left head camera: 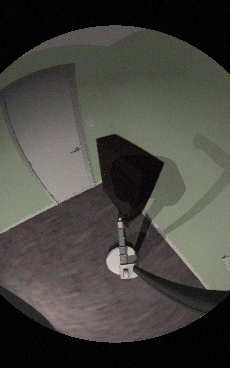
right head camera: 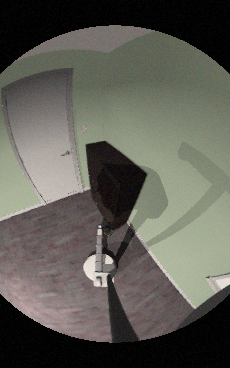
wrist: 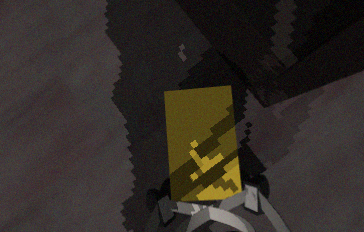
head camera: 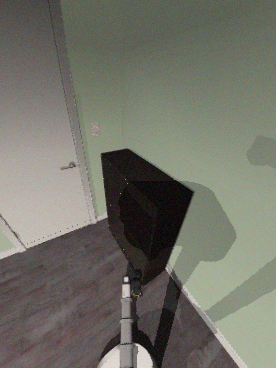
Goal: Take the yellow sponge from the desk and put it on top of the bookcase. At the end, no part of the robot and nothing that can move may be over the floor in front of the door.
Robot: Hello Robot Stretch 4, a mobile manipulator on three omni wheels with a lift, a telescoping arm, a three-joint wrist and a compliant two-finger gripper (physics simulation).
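Frame: origin at the robot's base, x ahead, y left, z up, level; metres.
Where they show: gripper, fingertip midpoint: [wrist: 205,188] [head camera: 135,296].
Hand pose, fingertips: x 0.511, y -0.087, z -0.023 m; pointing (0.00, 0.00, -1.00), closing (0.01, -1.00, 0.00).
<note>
Things, the pixels of their top centre, and the offset from my fingertips. "spot": a spot on its surface instead. Level surfaces: height alone.
- yellow sponge, top centre: [wrist: 201,143] dx +0.049, dy -0.003, dz +0.043 m
- dark bookcase, surface spot: [head camera: 145,172] [right head camera: 114,157] spot: dx +0.439, dy -0.049, dz +1.055 m
- wooden floor, surface height: dz -0.005 m
The yellow sponge [wrist: 202,135] [head camera: 136,295] is between the two fingertips at its near end in the wrist view, with streaks of shadow across it. My gripper [wrist: 205,188] [head camera: 136,288] is shut on it. How high the sponge is above the floor is hard to tell. The dark bookcase [head camera: 145,172] [left head camera: 125,148] [right head camera: 115,157] stands by the green wall near the corner. The gripper is low beside its near end, well below its top; part of the bookcase [wrist: 322,55] shows at the upper right in the wrist view. The desk cannot be made out.
The closed door [head camera: 40,130] [left head camera: 47,140] [right head camera: 42,135] is at the left, beyond the bookcase's far end, with wooden floor [head camera: 55,280] before it. My arm [head camera: 126,325] reaches forward from the round white base [head camera: 145,356]. The green wall [head camera: 225,200] runs along the right.
</note>
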